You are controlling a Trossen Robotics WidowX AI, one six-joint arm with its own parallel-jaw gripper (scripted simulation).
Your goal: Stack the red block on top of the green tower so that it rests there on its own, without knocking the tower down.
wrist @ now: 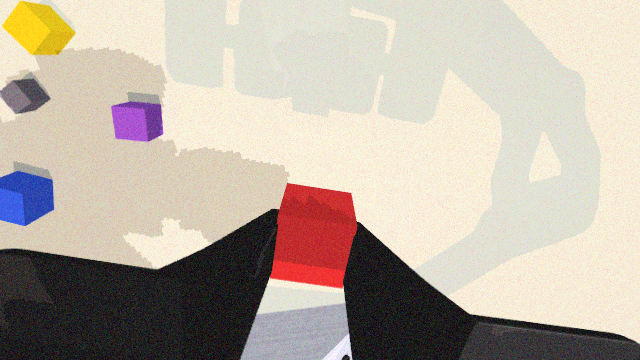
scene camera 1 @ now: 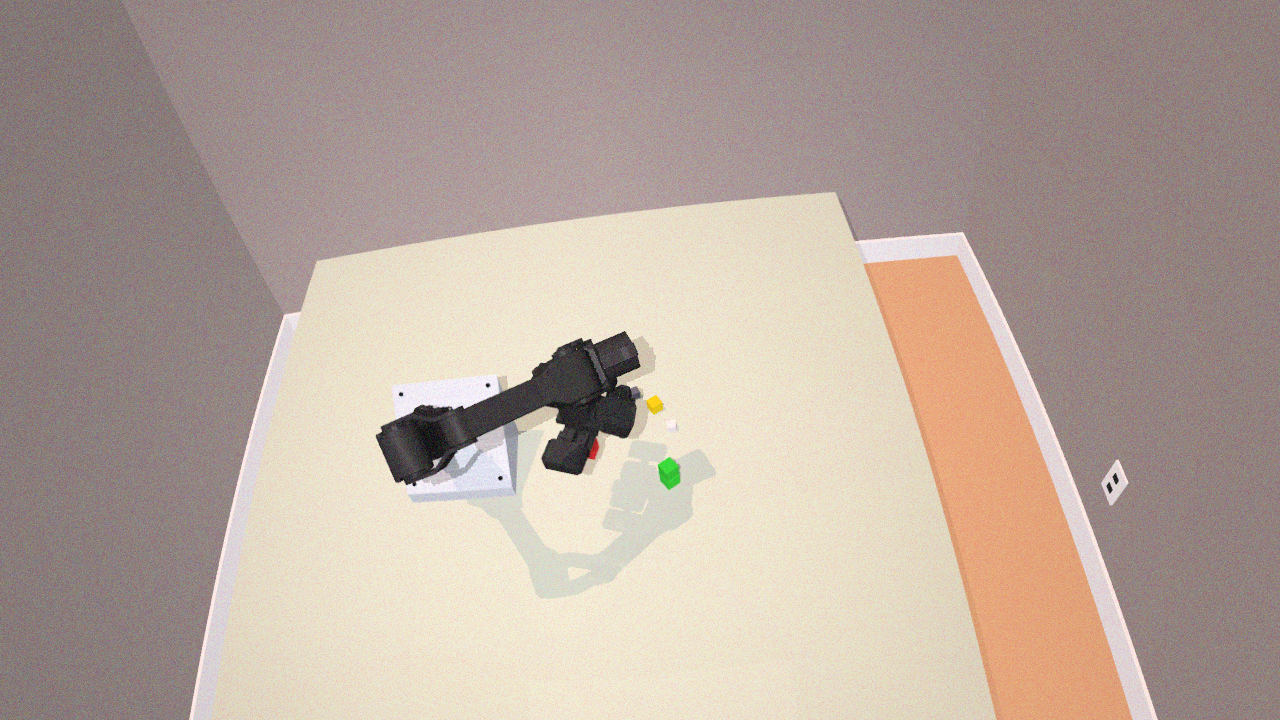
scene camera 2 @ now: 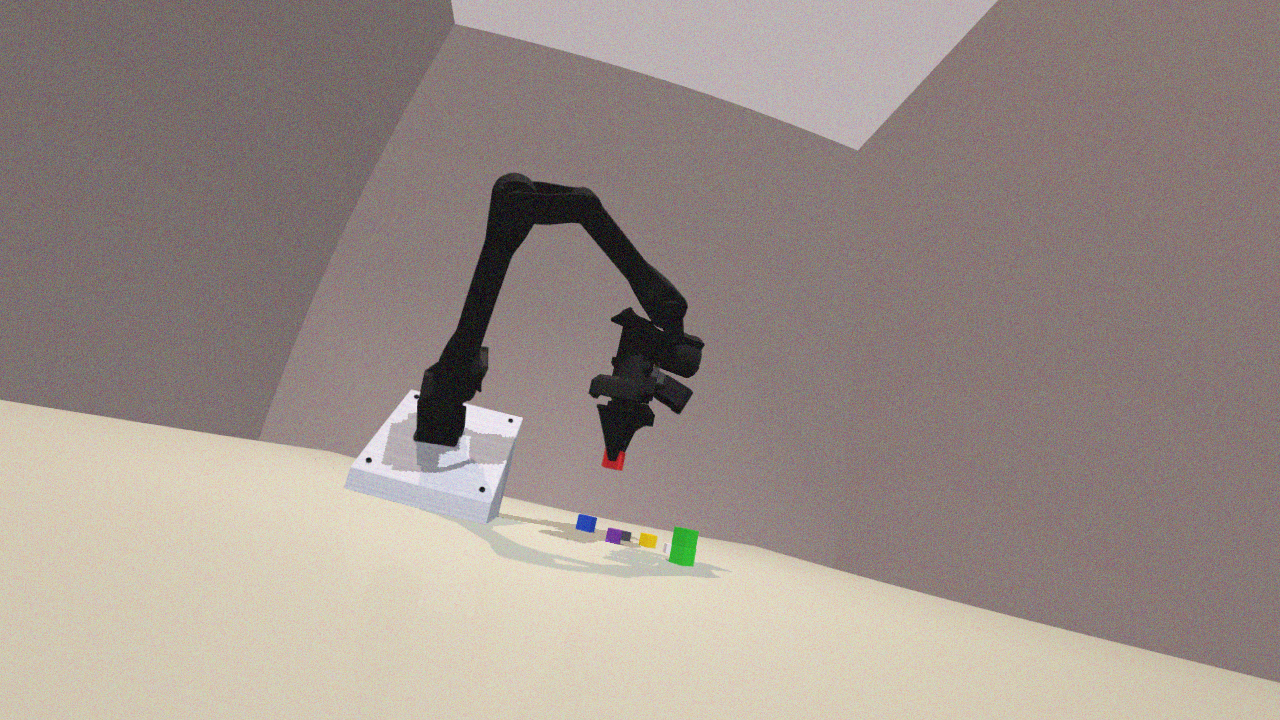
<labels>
my gripper: holds a red block (wrist: 316, 226)
</labels>
